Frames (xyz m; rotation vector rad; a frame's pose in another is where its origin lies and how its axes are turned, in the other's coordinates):
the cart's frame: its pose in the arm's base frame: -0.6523 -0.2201 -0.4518 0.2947 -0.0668 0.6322
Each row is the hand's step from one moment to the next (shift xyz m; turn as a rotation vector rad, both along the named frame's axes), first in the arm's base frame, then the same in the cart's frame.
Working: the arm's base frame: its pose in the cart's frame: 0.7199 -0.1035 0.3861 -0.2947 0.0668 -0.6322

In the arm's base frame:
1: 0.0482 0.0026 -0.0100 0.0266 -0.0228 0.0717
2: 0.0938 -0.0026 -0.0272 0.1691 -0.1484 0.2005
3: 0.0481 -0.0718 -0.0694 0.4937 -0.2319 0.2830
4: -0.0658 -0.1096 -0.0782 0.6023 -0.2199 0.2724
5: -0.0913 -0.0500 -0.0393 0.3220 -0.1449 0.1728
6: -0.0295 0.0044 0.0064 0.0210 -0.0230 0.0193
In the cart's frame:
1: 0.0388 -0.0290 -0.0090 0.0192 -0.0152 0.0759
2: 0.0700 -0.0643 -0.0226 0.0816 -0.1634 0.2397
3: -0.0128 -0.1009 -0.0441 0.3079 -0.3986 0.3520
4: -0.1276 -0.0647 -0.0447 0.4007 -0.4563 0.3414
5: -0.1081 0.0058 -0.0256 0.2027 -0.2581 0.2165
6: -0.0203 0.0224 0.0040 0.0067 -0.0252 0.0257

